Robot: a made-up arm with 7 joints. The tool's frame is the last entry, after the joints. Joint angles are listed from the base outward. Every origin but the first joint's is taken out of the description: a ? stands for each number. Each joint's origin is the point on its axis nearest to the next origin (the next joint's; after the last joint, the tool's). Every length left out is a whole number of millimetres.
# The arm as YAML. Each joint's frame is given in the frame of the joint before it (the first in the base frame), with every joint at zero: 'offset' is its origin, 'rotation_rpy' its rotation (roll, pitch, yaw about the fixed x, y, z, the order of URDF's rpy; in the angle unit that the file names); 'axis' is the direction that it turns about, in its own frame. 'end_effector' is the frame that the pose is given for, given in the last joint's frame.
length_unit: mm
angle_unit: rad
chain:
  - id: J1
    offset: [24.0, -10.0, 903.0]
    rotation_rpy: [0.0, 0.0, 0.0]
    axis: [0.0, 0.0, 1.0]
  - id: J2
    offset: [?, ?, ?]
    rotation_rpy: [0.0, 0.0, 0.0]
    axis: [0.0, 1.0, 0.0]
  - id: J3
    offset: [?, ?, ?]
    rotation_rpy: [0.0, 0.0, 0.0]
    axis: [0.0, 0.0, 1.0]
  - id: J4
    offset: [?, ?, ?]
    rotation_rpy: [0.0, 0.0, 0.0]
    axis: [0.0, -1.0, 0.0]
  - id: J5
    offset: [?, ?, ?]
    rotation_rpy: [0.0, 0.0, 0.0]
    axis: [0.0, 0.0, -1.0]
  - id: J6
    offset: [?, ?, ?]
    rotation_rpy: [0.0, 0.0, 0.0]
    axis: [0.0, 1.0, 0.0]
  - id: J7
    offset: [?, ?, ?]
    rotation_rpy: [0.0, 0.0, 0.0]
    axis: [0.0, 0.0, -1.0]
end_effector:
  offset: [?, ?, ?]
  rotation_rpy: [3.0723, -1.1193, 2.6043]
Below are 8 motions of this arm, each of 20 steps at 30 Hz.
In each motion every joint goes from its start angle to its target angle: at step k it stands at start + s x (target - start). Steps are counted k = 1, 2, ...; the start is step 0. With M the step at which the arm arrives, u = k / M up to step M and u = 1 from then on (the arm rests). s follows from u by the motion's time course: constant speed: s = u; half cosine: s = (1 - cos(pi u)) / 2; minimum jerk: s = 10 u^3 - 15 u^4 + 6 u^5.
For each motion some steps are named. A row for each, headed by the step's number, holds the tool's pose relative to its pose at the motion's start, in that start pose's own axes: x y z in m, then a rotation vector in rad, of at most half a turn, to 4 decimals.
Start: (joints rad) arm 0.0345 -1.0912 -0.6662 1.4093 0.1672 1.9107 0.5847
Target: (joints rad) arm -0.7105 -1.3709 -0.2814 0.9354 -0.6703 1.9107 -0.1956
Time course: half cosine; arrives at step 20
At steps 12, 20:
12: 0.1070 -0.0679 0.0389 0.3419 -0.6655 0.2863
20: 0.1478 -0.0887 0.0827 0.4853 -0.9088 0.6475

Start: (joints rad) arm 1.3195 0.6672 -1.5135 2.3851 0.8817 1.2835 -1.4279
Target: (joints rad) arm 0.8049 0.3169 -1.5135 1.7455 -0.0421 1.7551 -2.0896
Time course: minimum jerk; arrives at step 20
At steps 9, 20:
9: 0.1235 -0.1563 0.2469 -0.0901 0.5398 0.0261
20: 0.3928 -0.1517 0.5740 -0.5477 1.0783 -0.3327

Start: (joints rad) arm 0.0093 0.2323 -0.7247 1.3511 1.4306 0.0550 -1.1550
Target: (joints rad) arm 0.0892 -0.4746 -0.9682 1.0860 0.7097 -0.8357 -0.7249
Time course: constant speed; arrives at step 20
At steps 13, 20:
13: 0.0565 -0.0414 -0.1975 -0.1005 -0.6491 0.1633
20: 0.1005 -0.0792 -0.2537 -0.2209 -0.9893 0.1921

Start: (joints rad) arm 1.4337 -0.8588 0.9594 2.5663 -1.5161 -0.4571 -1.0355
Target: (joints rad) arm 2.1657 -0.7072 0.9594 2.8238 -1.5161 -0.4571 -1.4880
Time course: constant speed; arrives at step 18
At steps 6, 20:
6: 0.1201 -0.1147 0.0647 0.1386 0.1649 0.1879
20: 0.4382 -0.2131 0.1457 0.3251 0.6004 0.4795

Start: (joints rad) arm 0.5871 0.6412 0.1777 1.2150 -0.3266 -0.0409 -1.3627
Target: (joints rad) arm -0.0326 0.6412 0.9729 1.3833 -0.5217 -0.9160 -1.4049
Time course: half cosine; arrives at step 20
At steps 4, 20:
4: -0.0022 -0.0089 -0.0307 0.0275 -0.1051 0.0553
20: 0.1336 -0.1436 -0.3021 0.3237 -1.0711 0.7828

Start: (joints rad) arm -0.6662 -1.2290 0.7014 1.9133 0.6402 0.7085 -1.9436
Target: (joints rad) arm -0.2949 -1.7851 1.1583 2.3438 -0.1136 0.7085 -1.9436
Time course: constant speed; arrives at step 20
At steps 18, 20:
18: 0.2908 0.2497 -0.6494 1.1352 -0.3529 0.2449
20: 0.3461 0.3009 -0.6887 1.2478 -0.3799 0.3158

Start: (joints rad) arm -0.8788 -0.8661 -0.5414 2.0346 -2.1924 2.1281 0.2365
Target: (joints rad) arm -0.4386 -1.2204 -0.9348 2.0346 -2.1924 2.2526 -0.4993
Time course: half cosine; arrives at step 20
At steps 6, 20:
6: -0.0509 0.0439 0.0401 0.1981 0.1110 -0.0686
20: -0.1454 0.2400 0.2970 1.0114 0.5253 -0.4628

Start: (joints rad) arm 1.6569 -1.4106 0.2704 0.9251 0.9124 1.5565 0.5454
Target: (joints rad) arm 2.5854 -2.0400 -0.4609 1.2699 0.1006 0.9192 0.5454
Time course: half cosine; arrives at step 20
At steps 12, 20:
12: 0.3743 -0.1523 -0.1937 -0.2365 -0.0965 -1.0210
20: 0.3248 -0.3198 -0.4268 -0.6787 -0.0483 -1.3473

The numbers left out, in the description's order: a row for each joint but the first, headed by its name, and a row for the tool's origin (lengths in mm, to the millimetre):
J2: -4.0 1.0 0.0
J3: -27.0 0.0 163.0
J4: 77.0 -14.0 0.0
J5: 108.0 0.0 -537.0
J6: 11.0 -48.0 0.0
J7: 38.0 0.0 -87.0
tool: 26.0 -26.0 0.0

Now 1 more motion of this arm.
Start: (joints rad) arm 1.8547 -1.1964 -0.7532 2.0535 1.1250 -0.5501 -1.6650
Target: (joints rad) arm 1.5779 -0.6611 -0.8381 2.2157 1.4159 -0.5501 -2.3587
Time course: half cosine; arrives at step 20
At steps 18, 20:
18: 0.0883 0.1807 0.0403 0.7982 -0.0864 -0.5077
20: 0.0912 0.1839 0.0426 0.8192 -0.0893 -0.5194

